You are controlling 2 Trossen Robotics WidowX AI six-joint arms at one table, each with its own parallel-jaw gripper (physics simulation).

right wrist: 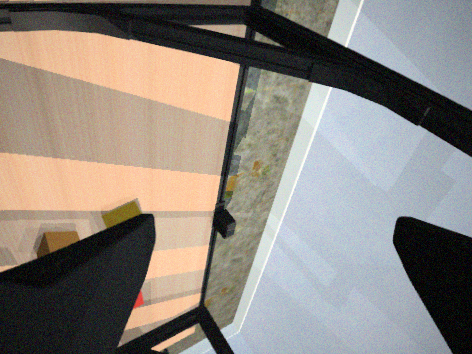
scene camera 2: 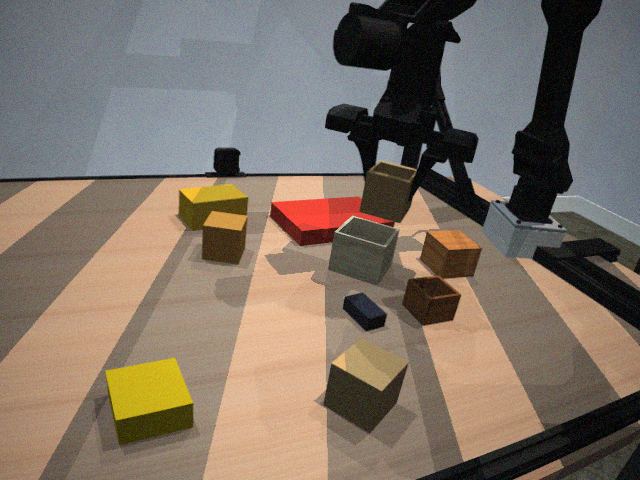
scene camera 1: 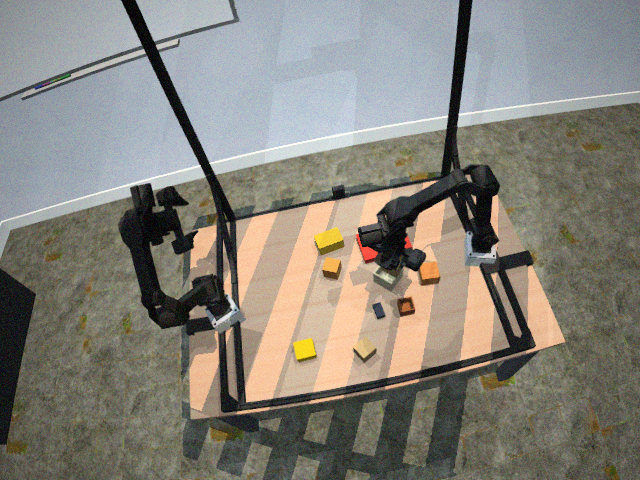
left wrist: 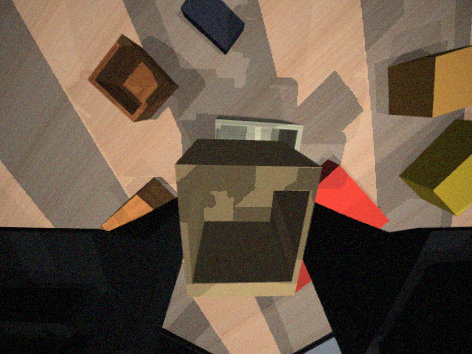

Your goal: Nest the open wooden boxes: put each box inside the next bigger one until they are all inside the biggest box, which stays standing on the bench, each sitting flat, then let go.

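Where they show: left gripper, fingertip midpoint: (scene camera 2: 388,195) (scene camera 1: 393,263) (left wrist: 240,199); right gripper, fingertip midpoint: (right wrist: 275,228) (scene camera 1: 192,217); left arm's base, origin of the base link: (scene camera 2: 528,214) (scene camera 1: 481,244); right arm's base, origin of the base link: (scene camera 1: 221,309).
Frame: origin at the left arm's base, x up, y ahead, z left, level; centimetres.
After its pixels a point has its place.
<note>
My left gripper (scene camera 1: 398,262) {z 12.3, x 5.1, y 29.6 cm} (scene camera 2: 391,187) {z 12.3, x 5.1, y 29.6 cm} (left wrist: 240,199) {z 12.3, x 5.1, y 29.6 cm} is shut on an open tan wooden box (scene camera 2: 387,193) {z 15.3, x 6.3, y 30.7 cm} (left wrist: 245,289) {z 9.3, x 8.4, y 28.2 cm}. The tan box hangs mouth up, above the table. In the left wrist view it covers part of the open grey-green box (scene camera 1: 385,279) {z 15.4, x -0.4, y 32.0 cm} (scene camera 2: 359,259) {z 15.3, x -3.2, y 32.7 cm} (left wrist: 259,121) {z 15.0, x -1.3, y 33.1 cm}, which stands upright on the table; their exact spacing is unclear. The open brown box (scene camera 1: 406,306) {z 21.9, x -5.7, y 24.5 cm} (scene camera 2: 429,304) {z 25.5, x -3.1, y 26.1 cm} (left wrist: 155,102) {z 20.4, x -3.6, y 25.5 cm} stands upright in front of the grey-green one, to its right in scene camera 2. My right gripper (scene camera 1: 188,217) {z 15.5, x 28.6, y 88.0 cm} (right wrist: 275,228) {z 15.5, x 28.6, y 88.0 cm} is open and empty, raised at the far left.
A red slab (scene camera 1: 367,253) {z 4.0, x -3.7, y 39.1 cm} (scene camera 2: 310,219) {z 2.2, x -3.7, y 38.0 cm} lies behind the grey-green box. An orange-brown block (scene camera 1: 429,273) {z 11.5, x -1.4, y 17.8 cm} (scene camera 2: 449,254) {z 13.8, x -2.2, y 19.6 cm} stands to its right. A navy block (scene camera 1: 378,310) {z 24.6, x -4.4, y 33.4 cm} (scene camera 2: 364,311) {z 25.7, x -4.4, y 33.7 cm} lies before it. A tan block (scene camera 2: 364,379) {z 40.6, x -1.2, y 37.2 cm}, an orange block (scene camera 2: 224,238) {z 13.4, x -2.6, y 50.4 cm} and two yellow blocks (scene camera 1: 329,240) {z 0.9, x -1.7, y 52.7 cm} (scene camera 1: 304,349) {z 40.5, x -3.3, y 54.7 cm} stand around.
</note>
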